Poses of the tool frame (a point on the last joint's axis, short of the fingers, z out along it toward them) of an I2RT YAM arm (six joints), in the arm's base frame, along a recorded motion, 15 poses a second.
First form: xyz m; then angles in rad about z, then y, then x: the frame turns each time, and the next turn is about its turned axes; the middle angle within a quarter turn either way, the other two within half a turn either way.
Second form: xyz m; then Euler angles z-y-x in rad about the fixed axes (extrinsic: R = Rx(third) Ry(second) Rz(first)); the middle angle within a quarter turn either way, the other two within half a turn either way. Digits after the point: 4 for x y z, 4 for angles.
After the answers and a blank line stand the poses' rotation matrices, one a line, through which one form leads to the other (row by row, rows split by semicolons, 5 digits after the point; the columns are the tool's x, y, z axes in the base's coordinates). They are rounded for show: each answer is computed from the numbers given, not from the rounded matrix.
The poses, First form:
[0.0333 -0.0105 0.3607 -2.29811 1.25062 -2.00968]
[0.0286 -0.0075 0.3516 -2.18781 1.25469 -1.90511]
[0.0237 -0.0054 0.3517 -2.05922 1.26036 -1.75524]
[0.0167 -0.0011 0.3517 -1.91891 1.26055 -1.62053]
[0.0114 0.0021 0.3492 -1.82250 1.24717 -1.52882]
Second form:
[0.0333 -0.0105 0.3607 -2.2602 1.2356 1.9894]
[0.0286 -0.0075 0.3516 -2.1909 1.2561 1.9066]
[0.0237 -0.0054 0.3517 -2.0479 1.2534 1.7513]
[0.0167 -0.0011 0.3517 -1.9296 1.2697 1.6220]
[0.0114 0.0021 0.3492 -1.8497 1.2790 1.5244]

-0.20926 0.25386 0.94433; -0.23509 0.92433 -0.30058; -0.94918 -0.28491 -0.13374
-0.17987 0.25187 0.95090; -0.25355 0.92213 -0.29221; -0.95045 -0.29366 -0.10200
-0.14334 0.27727 0.95004; -0.26976 0.91266 -0.30706; -0.95220 -0.30029 -0.05602
-0.10414 0.27771 0.95500; -0.28698 0.91099 -0.29620; -0.95226 -0.30492 -0.01518
-0.07920 0.27656 0.95773; -0.30799 0.90695 -0.28737; -0.94809 -0.31773 0.01334

